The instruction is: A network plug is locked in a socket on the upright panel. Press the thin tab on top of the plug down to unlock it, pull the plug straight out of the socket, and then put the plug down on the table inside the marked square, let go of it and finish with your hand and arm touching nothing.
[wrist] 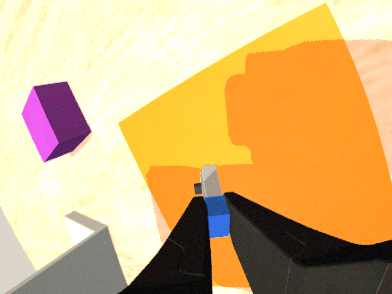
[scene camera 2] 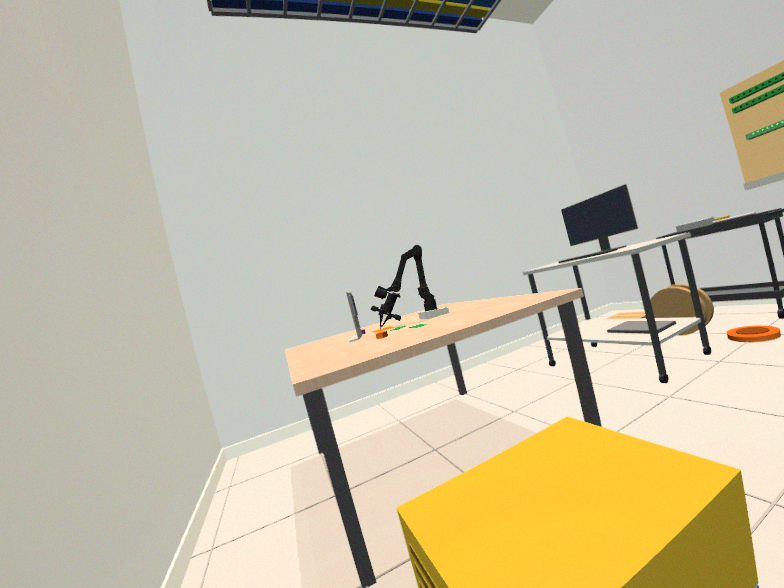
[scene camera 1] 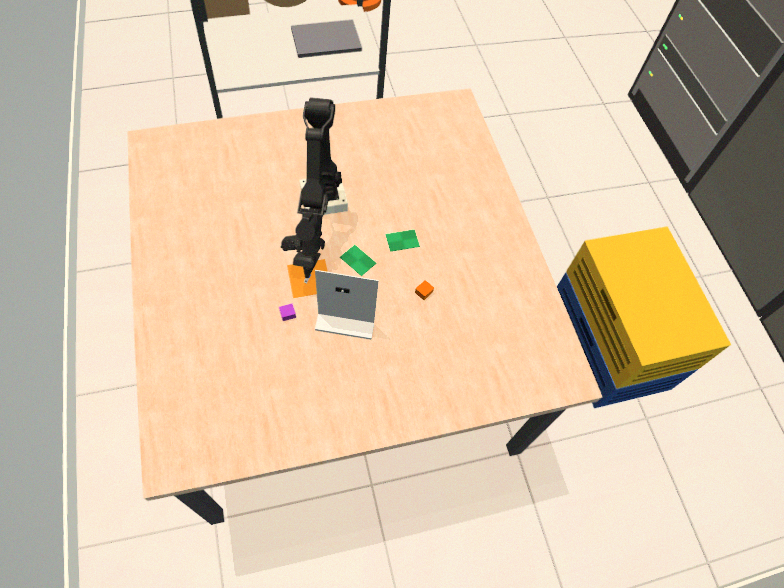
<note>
I see my gripper (scene camera 1: 307, 277), a network plug (wrist: 209, 186) and an orange square (scene camera 1: 296, 274).
My gripper also shows in the wrist view (wrist: 213, 204). The orange square also shows in the wrist view (wrist: 285, 120).
</note>
